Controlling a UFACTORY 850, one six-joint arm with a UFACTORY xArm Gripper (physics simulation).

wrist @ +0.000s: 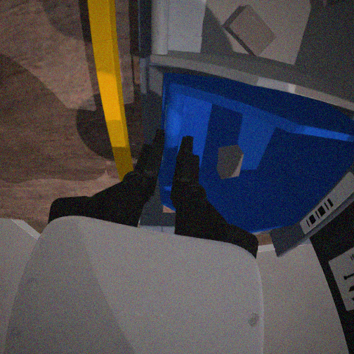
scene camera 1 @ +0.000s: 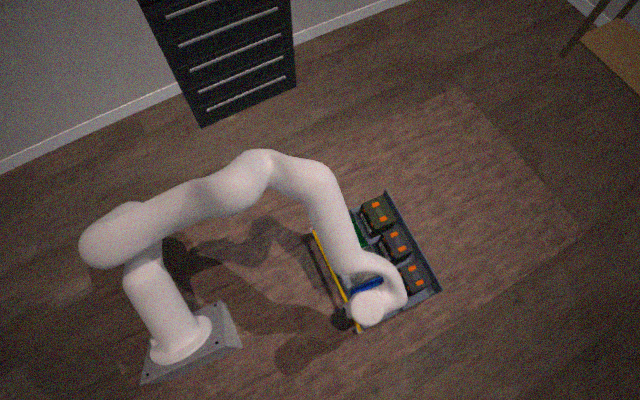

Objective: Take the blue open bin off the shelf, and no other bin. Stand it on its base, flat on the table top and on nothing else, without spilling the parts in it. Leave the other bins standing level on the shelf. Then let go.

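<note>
The blue open bin (scene camera 1: 367, 285) (wrist: 210, 115) is on the shelf (scene camera 1: 423, 264), partly under my wrist in the scene view. In the wrist view it looks slightly skewed, with a small grey part (wrist: 230, 162) inside. My gripper (wrist: 171, 146) is nearly closed on the bin's left-hand wall, one black finger outside and one inside. The arm hides the fingers in the scene view. Bare table top (scene camera 1: 475, 175) stretches right of the shelf. Whether the bin's base touches the shelf is hidden.
A yellow bar (scene camera 1: 327, 260) (wrist: 110, 90) runs along the shelf's near side, left of my fingers. A green bin (scene camera 1: 359, 231) shows beside the arm. Dark boxes with orange marks (scene camera 1: 378, 212) (scene camera 1: 396, 243) stand along the shelf's far side. A dark drawer cabinet (scene camera 1: 240, 60) stands behind.
</note>
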